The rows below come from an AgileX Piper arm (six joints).
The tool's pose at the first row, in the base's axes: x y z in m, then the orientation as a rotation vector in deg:
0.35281, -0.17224, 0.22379, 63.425, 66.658, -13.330
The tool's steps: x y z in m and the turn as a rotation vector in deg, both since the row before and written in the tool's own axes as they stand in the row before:
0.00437, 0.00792, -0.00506, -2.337, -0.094, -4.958
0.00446, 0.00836, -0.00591, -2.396, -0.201, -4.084
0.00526, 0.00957, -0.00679, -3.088, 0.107, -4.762
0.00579, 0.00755, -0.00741, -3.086, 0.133, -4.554
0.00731, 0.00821, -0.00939, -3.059, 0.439, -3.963
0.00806, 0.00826, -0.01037, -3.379, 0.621, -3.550
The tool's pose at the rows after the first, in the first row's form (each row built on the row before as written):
0.35683, -0.16275, 0.22490, 58.540, 69.383, -15.793
0.36033, -0.15215, 0.22527, 54.019, 71.430, -17.557
0.36395, -0.13983, 0.22462, 48.516, 74.019, -19.237
0.36531, -0.12821, 0.22168, 43.082, 76.401, -20.706
0.36526, -0.11470, 0.21652, 38.072, 78.701, -21.588
0.36372, -0.10079, 0.20983, 33.070, 80.945, -21.832

